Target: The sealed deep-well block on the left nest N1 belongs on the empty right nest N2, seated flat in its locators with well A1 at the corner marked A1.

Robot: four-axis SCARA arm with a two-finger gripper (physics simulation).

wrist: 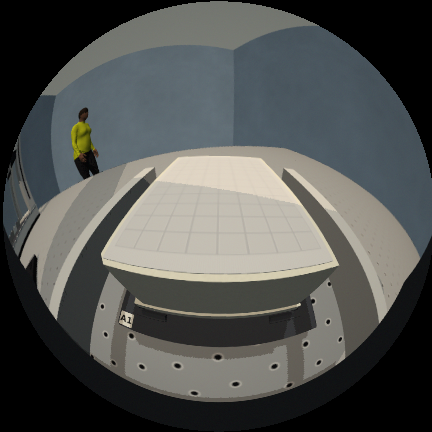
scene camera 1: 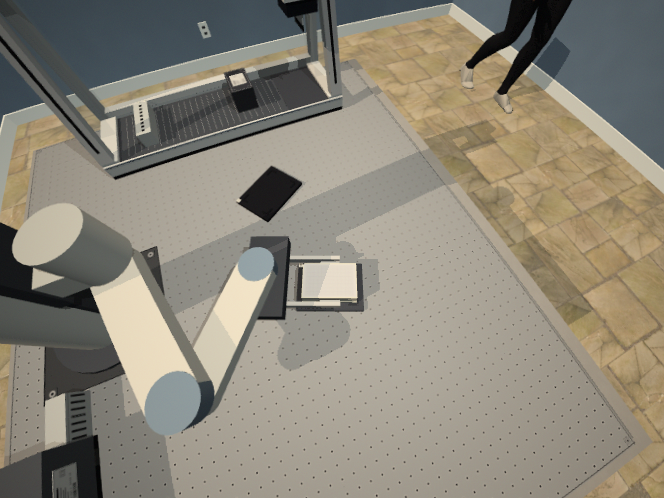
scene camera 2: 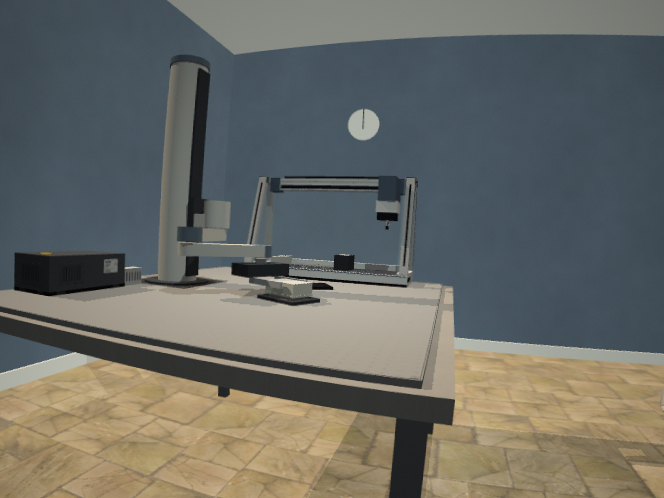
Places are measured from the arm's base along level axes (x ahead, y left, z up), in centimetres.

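Where they show: gripper, fingertip midpoint: point(wrist: 218, 175) point(scene camera 1: 339, 280) point(scene camera 2: 294, 284); arm's base at its link origin: point(scene camera 2: 176, 284).
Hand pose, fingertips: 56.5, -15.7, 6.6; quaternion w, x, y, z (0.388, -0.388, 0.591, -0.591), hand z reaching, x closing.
Observation:
Each offset is from my fingertips to the top centre of the thing, as dx, dy, dz. "*": to the spot under its first point.
The sealed deep-well block {-2.2, +1.0, +0.7} point(scene camera 1: 328, 280) point(scene camera 2: 290, 287) point(wrist: 217, 209) is white with a gridded seal on top. My gripper point(scene camera 1: 337, 280) point(wrist: 218, 175) is shut on it, one pale finger along each long side. The block is level, right over the dark right nest N2 {-2.1, +0.9, -3.8} point(scene camera 1: 358, 306) point(scene camera 2: 299, 300) point(wrist: 217, 330). I cannot tell whether it rests in the locators. The A1 label {* -7.0, +8.9, -4.1} point(wrist: 125, 320) is at the nest's near left corner in the wrist view. The block's well markings are hidden under the seal. The left nest N1 {-7.2, +34.6, -3.8} point(scene camera 1: 270, 193) point(scene camera 2: 322, 286) is a bare black plate.
A gantry machine point(scene camera 1: 214, 128) point(scene camera 2: 396, 224) stands at the back of the table with a black box point(scene camera 1: 243, 93) on its deck. A black controller box {* -59.9, -32.4, +1.7} point(scene camera 2: 69, 270) sits beside the arm's column point(scene camera 2: 182, 160). A person point(scene camera 1: 536, 37) point(wrist: 83, 141) is on the floor beyond the table.

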